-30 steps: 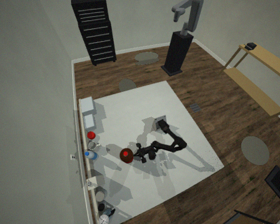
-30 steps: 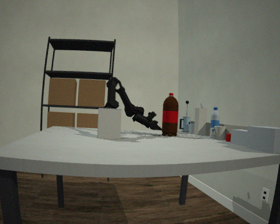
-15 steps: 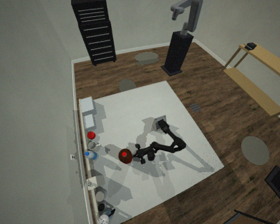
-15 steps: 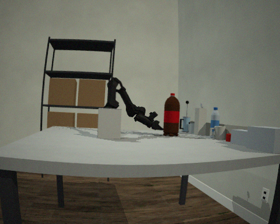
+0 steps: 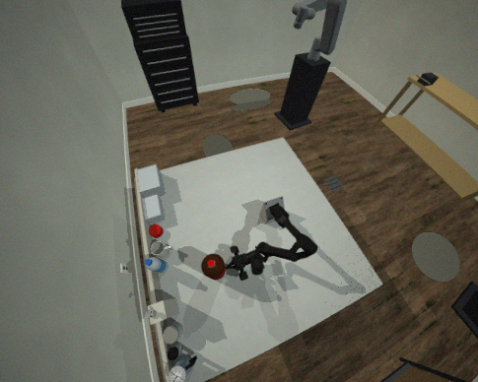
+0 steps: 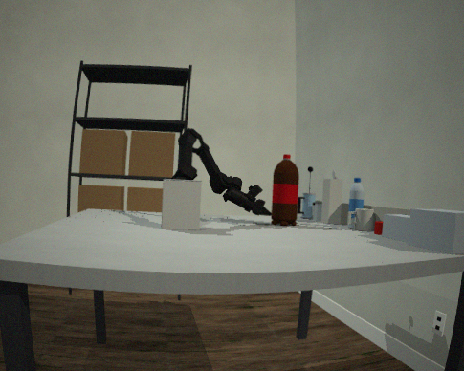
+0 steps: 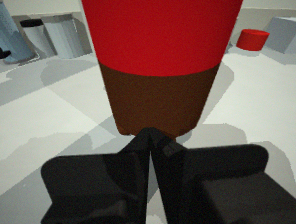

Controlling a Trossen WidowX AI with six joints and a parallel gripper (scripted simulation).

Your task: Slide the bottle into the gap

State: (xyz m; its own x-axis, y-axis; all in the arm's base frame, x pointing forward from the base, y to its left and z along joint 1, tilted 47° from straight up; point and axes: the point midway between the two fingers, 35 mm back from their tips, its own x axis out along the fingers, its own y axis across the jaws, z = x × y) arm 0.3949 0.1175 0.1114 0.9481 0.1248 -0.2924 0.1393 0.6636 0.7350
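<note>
Now: the brown cola bottle 90 mm above my hand, 80 mm ahead of it and 30 mm to the right of it. Also, from my hand: french press 390 mm ahead, 300 mm to the left, 80 mm above; water bottle 360 mm ahead, 180 mm to the right, 50 mm above.
</note>
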